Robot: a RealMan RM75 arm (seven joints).
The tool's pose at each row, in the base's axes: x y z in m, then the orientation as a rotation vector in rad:
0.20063, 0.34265, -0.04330, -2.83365, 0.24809, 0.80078
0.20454, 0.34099, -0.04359, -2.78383, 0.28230, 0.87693
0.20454, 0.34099, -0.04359, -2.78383, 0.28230, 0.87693
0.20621, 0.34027, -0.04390, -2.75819, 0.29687, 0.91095
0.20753, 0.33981, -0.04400, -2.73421, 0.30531, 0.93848
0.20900, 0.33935, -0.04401, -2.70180, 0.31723, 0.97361
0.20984, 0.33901, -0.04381, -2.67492, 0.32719, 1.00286
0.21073, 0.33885, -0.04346, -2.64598, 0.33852, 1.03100
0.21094, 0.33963, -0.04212, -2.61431, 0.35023, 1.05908
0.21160, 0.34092, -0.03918, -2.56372, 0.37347, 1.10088
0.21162, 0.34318, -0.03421, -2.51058, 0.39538, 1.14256
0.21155, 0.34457, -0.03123, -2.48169, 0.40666, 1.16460
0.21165, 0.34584, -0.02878, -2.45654, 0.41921, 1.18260
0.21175, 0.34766, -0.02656, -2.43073, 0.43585, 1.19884
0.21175, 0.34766, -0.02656, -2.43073, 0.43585, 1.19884
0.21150, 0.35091, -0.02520, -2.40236, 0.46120, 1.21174
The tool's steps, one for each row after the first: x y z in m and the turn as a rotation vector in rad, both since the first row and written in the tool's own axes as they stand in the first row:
0.00362, 0.00083, -0.00208, 0.02554, -0.05807, 0.02402
0.00362, 0.00083, -0.00208, 0.02554, -0.05807, 0.02402
0.00527, 0.00121, -0.00282, 0.03910, -0.08518, 0.03406
0.00648, 0.00140, -0.00349, 0.05232, -0.10838, 0.03957
0.00777, 0.00153, -0.00432, 0.07038, -0.13864, 0.04734
0.00841, 0.00166, -0.00499, 0.08484, -0.16396, 0.05408
0.00899, 0.00158, -0.00576, 0.10125, -0.18929, 0.06149
0.00837, 0.00061, -0.00681, 0.11971, -0.21558, 0.06899
0.00722, -0.00117, -0.00932, 0.14979, -0.25572, 0.08421
0.00435, -0.00403, -0.01298, 0.18091, -0.29723, 0.09884
0.00256, -0.00575, -0.01513, 0.19754, -0.31969, 0.10655
0.00121, -0.00733, -0.01695, 0.21243, -0.33838, 0.11520
-0.00009, -0.00941, -0.01845, 0.22864, -0.35593, 0.12661
-0.00009, -0.00941, -0.01845, 0.22864, -0.35593, 0.12661
-0.00137, -0.01268, -0.01874, 0.24872, -0.37161, 0.14373

